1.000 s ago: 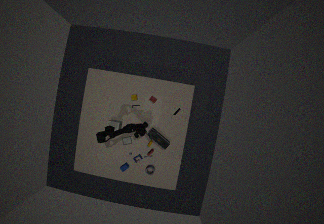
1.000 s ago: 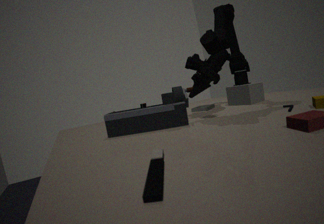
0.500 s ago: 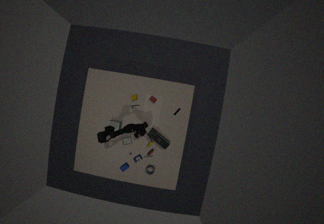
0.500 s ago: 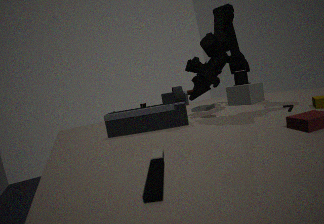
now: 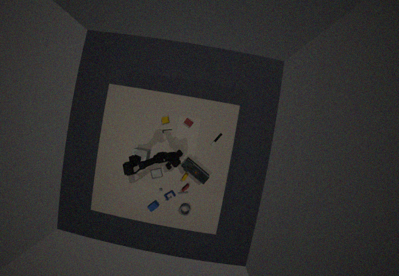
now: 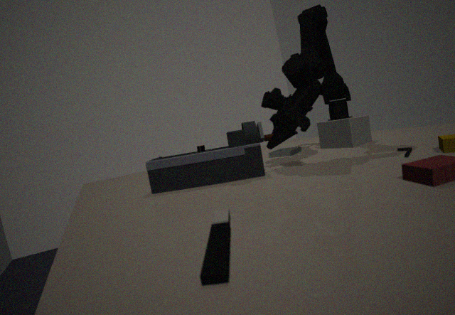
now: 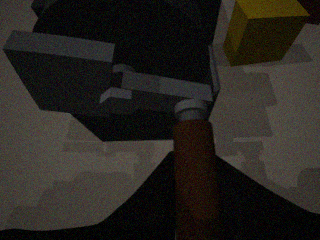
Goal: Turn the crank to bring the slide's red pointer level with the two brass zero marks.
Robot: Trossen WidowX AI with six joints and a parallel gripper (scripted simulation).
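Right now the brown crank handle is 2 cm behind my gripper tip, 1 cm to the left of it and 3 cm above it. The rest, counted from my gripper tip: red pointer: 16 cm ahead, 3 cm to the right, 3 cm above; then grey plate: 18 cm behind, 20 cm to the right, 5 cm below; then blue piece: 10 cm behind, 51 cm to the right, 3 cm below.
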